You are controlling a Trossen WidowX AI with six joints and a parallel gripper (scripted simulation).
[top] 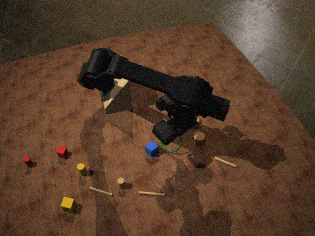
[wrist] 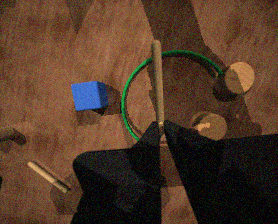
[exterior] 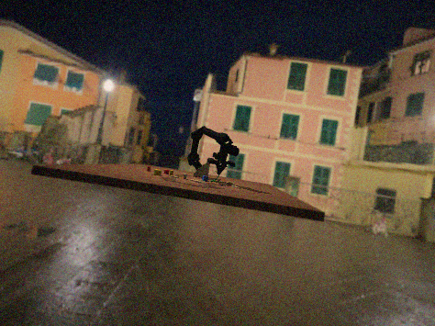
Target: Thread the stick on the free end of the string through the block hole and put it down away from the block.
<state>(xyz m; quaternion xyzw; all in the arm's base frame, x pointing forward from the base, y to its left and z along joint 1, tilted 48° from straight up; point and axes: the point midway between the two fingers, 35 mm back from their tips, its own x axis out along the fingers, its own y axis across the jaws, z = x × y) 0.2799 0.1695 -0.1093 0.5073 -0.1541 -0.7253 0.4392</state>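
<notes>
The blue cube lies 80 mm to the right of my gripper tip, 40 mm below it and 10 mm ahead of it. Round my gripper tip: wooden peg (200 mm to the right, 110 mm ahead, 40 mm below); then yellow cylinder (310 mm to the right, 50 mm ahead, 40 mm below); then thin wooden stick (10 mm to the right, 10 mm behind).
</notes>
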